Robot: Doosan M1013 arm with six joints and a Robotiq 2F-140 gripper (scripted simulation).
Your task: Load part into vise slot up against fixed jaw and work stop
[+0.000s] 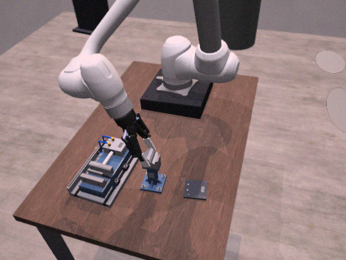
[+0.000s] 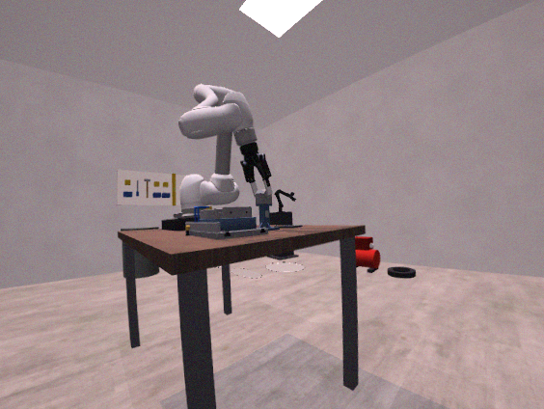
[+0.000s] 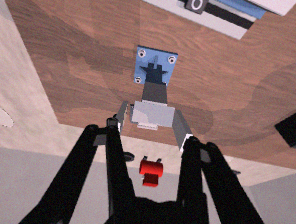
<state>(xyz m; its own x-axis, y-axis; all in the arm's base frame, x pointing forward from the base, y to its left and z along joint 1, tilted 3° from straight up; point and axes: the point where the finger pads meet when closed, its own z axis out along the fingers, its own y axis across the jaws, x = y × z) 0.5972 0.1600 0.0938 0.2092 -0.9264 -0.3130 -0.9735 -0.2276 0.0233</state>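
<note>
The part lies 1 cm behind my hand, 1 cm to the left of it and 2 cm below it. The rest, counted from my hand: air cylinder 6 cm behind, 20 cm to the right, 10 cm below; work stop 10 cm ahead, 14 cm to the right, 9 cm below; moving jaw 7 cm ahead, 19 cm to the right, 10 cm below.
</note>
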